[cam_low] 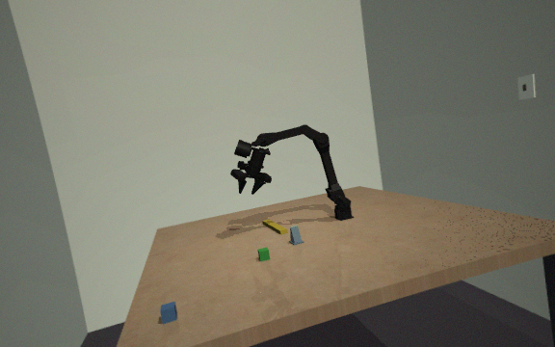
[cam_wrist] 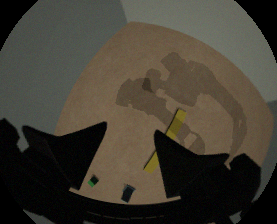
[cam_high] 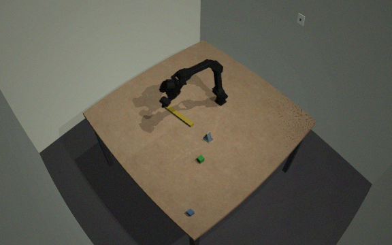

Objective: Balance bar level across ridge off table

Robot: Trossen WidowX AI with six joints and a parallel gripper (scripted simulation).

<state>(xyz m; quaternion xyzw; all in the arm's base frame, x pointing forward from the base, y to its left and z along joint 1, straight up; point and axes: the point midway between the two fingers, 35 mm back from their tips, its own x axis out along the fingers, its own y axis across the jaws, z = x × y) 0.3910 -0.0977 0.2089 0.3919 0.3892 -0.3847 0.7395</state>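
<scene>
Right now the yellow bar is 10 cm behind my gripper tip, 1 cm to the left of it and 17 cm below it. From my gripper tip the other things lie so: blue cube 34 cm ahead, 61 cm to the left, 16 cm below; green cube 3 cm ahead, 37 cm to the left, 16 cm below.
</scene>
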